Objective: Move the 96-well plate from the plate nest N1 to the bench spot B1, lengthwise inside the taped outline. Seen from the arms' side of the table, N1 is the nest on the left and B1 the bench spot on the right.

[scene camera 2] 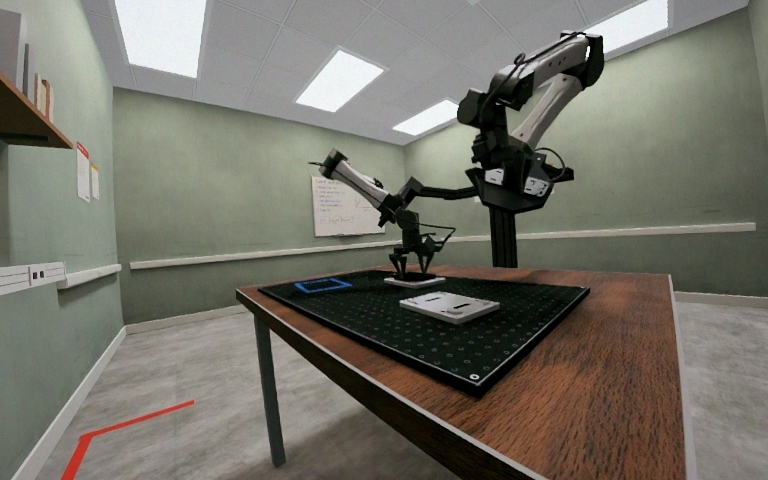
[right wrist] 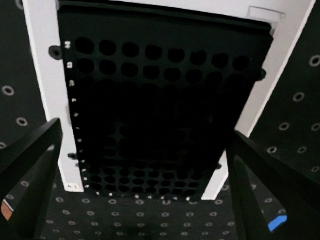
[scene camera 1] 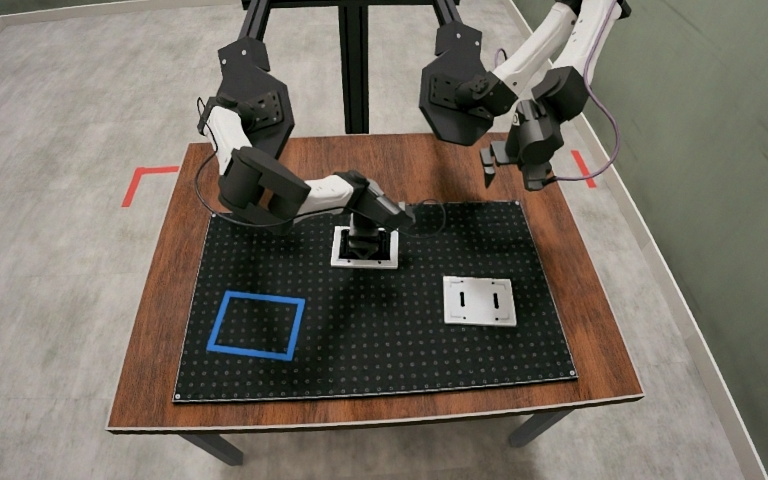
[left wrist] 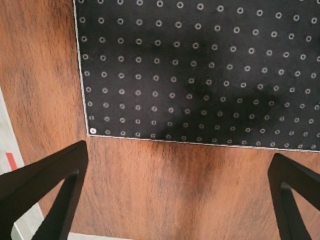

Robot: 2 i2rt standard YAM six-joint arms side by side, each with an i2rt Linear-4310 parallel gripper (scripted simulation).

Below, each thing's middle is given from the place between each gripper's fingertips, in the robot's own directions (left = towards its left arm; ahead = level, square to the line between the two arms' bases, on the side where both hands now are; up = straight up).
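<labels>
Black 96-well plate [scene camera 1: 384,239]: 10 mm below my right hand. My left hand [scene camera 2: 500,196]: 5 cm past the plate, 31 cm to the left of it, 22 cm above it.
</labels>
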